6 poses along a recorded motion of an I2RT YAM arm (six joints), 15 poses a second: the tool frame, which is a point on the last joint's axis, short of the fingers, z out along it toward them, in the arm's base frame.
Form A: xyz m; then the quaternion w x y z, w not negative.
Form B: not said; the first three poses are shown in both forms.
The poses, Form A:
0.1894, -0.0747, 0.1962, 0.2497, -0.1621, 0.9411, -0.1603
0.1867, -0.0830, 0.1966, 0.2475, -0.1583, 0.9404, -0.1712
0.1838, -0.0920, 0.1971, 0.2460, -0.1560, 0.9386, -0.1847
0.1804, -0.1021, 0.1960, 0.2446, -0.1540, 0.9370, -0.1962
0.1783, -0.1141, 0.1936, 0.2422, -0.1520, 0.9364, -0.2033
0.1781, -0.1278, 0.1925, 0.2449, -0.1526, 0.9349, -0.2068
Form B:
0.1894, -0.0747, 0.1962, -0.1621, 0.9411, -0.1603, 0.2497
0.1867, -0.0830, 0.1966, -0.1583, 0.9404, -0.1712, 0.2475
0.1838, -0.0920, 0.1971, -0.1560, 0.9386, -0.1847, 0.2460
0.1804, -0.1021, 0.1960, -0.1540, 0.9370, -0.1962, 0.2446
0.1783, -0.1141, 0.1936, -0.1520, 0.9364, -0.2033, 0.2422
0.1781, -0.1278, 0.1925, -0.1526, 0.9349, -0.2068, 0.2449

